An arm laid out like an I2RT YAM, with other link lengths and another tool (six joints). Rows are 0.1 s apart.
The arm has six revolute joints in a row. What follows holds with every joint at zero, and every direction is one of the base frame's. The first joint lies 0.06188 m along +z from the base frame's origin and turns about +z. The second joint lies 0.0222 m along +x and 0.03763 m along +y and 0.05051 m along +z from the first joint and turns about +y. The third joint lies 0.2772 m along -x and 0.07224 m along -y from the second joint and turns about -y. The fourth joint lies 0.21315 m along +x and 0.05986 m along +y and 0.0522 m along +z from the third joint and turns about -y. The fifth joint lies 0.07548 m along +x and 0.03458 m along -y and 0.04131 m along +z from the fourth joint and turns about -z. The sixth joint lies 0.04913 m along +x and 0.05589 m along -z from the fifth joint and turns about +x. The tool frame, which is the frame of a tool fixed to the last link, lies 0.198 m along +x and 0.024 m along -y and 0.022 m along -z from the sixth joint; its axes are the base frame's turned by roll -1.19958, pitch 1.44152 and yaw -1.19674 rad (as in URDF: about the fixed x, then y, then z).
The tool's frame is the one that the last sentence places.
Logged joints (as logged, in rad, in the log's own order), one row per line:
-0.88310 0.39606 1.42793 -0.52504 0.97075 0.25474
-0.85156 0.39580 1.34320 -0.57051 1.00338 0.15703
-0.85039 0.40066 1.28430 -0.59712 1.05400 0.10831
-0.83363 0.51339 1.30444 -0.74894 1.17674 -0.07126
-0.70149 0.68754 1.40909 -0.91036 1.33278 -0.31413
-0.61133 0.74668 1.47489 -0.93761 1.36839 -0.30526
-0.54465 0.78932 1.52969 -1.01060 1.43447 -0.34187
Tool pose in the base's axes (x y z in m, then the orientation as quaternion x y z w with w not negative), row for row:
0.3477 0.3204 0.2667 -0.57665 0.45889 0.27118 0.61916
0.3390 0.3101 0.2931 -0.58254 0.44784 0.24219 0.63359
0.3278 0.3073 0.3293 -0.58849 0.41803 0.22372 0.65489
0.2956 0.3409 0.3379 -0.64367 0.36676 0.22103 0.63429
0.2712 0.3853 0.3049 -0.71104 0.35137 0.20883 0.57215
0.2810 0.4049 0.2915 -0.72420 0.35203 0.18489 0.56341
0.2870 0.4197 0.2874 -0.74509 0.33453 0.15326 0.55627
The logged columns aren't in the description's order. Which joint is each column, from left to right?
Columns, left to right: joint 5, joint 1, joint 2, joint 6, joint 3, joint 4.
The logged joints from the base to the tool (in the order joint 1, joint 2, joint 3, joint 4, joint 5, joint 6), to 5 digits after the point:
0.39606 1.42793 0.97075 0.25474 -0.88310 -0.52504
0.39580 1.34320 1.00338 0.15703 -0.85156 -0.57051
0.40066 1.28430 1.05400 0.10831 -0.85039 -0.59712
0.51339 1.30444 1.17674 -0.07126 -0.83363 -0.74894
0.68754 1.40909 1.33278 -0.31413 -0.70149 -0.91036
0.74668 1.47489 1.36839 -0.30526 -0.61133 -0.93761
0.78932 1.52969 1.43447 -0.34187 -0.54465 -1.01060

